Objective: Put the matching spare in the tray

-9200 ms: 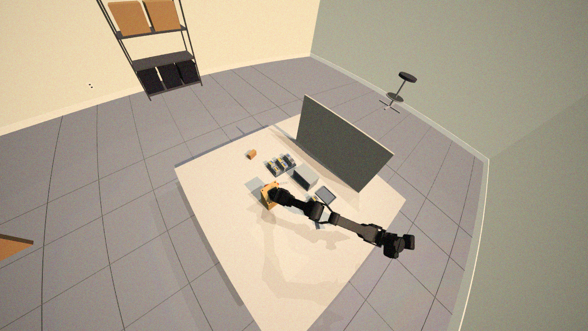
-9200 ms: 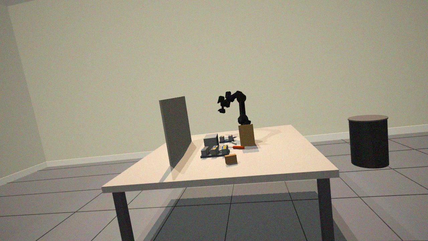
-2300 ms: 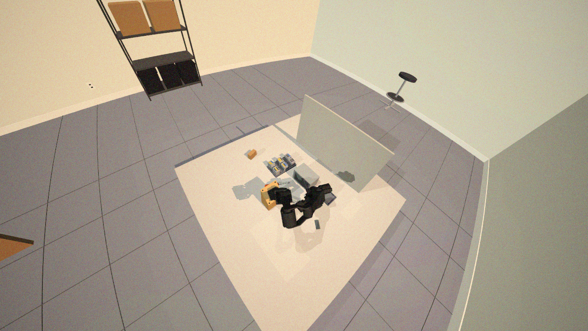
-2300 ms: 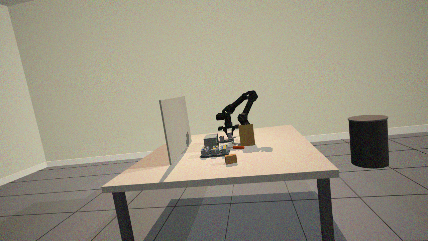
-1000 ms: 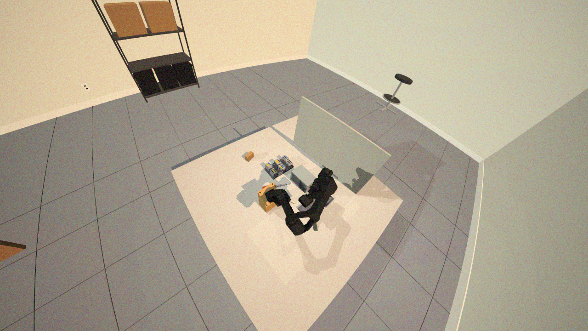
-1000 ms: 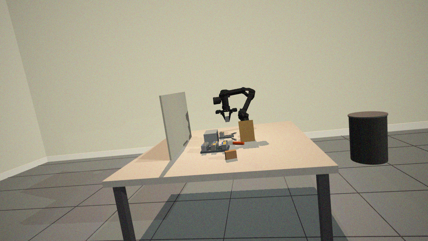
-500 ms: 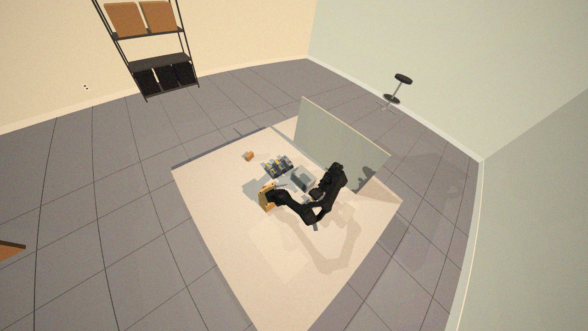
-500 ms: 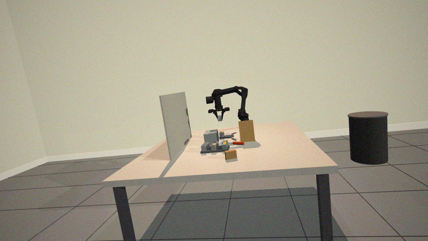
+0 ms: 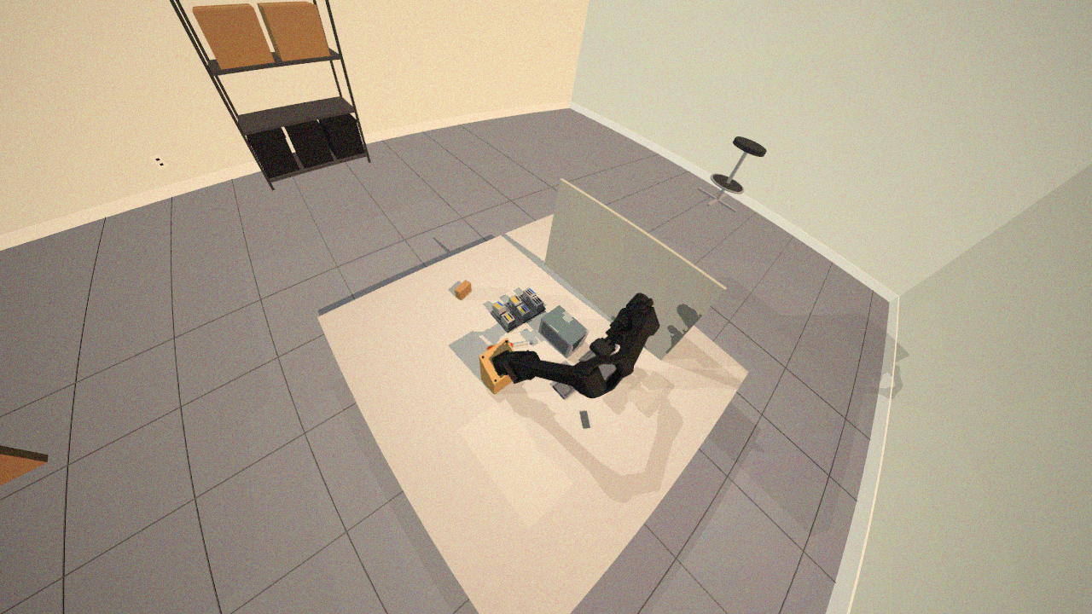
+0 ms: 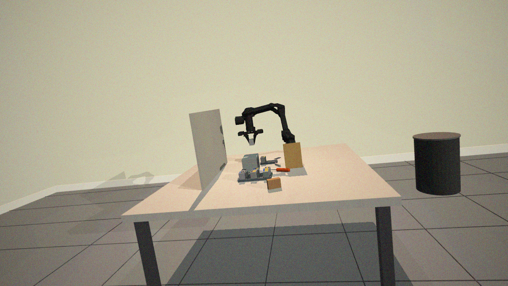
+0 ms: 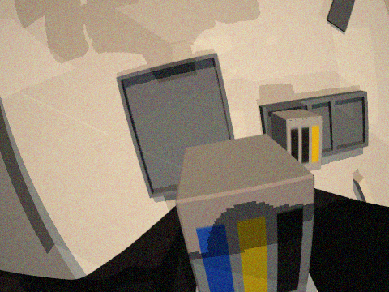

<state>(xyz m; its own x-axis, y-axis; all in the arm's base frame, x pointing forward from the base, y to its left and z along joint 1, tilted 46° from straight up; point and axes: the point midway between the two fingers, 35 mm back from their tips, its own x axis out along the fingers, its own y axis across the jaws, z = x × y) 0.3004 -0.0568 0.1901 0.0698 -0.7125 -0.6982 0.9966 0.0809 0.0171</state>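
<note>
The grey tray is 150 mm below my gripper tip and 30 mm ahead of it. Round my gripper tip: small orange box (590 mm to the left, 230 mm behind, 130 mm below); then grey panel (240 mm ahead, 210 mm to the left, 70 mm above); then grey spare block (20 mm above).
</note>
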